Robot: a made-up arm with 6 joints.
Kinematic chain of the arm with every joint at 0, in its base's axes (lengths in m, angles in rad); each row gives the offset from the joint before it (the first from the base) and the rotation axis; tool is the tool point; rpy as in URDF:
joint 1: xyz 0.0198 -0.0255 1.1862 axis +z
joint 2: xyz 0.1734 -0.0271 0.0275 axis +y
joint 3: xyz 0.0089 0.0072 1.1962 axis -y
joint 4: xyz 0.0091 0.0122 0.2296 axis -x
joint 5: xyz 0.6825 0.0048 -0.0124 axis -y
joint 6: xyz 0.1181 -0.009 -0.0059 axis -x
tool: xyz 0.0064 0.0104 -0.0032 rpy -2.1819 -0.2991 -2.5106
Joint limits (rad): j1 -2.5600..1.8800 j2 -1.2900..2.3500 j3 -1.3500..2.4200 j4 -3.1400..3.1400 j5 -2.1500..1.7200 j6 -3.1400..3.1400
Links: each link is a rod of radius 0.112 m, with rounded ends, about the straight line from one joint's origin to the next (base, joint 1, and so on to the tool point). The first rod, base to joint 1, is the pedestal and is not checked.
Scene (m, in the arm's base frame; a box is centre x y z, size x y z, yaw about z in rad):
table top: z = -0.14
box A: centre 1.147 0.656 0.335 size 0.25 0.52 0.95 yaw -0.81
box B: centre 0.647 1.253 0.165 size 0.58 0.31 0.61 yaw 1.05
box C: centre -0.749 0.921 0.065 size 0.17 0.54 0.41 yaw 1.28
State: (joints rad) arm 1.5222 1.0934 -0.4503 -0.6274 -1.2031 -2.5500
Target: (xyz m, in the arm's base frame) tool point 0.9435 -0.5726 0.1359
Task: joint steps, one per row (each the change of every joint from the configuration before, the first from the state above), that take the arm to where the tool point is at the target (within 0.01 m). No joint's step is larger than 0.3 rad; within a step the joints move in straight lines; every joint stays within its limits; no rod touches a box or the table.
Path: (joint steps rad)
1: -0.2526 -0.0231 -0.0237 0.0343 0.0063 -0.0021
2: -0.2526 -0.0232 -0.0237 0.0342 0.0062 -0.0021
3: -0.2526 -0.0231 -0.0237 0.0343 0.0063 -0.0021
4: -0.2525 -0.0232 -0.0237 0.0342 0.0062 -0.0021
5: -0.2690 0.2152 0.0897 0.0157 0.0349 0.0010
6: -0.2689 0.2152 0.0896 0.0157 0.0349 0.0011
7: -0.2690 0.2153 0.0896 0.0157 0.0349 0.0010
8: -0.2689 0.2152 0.0896 0.0157 0.0348 0.0011

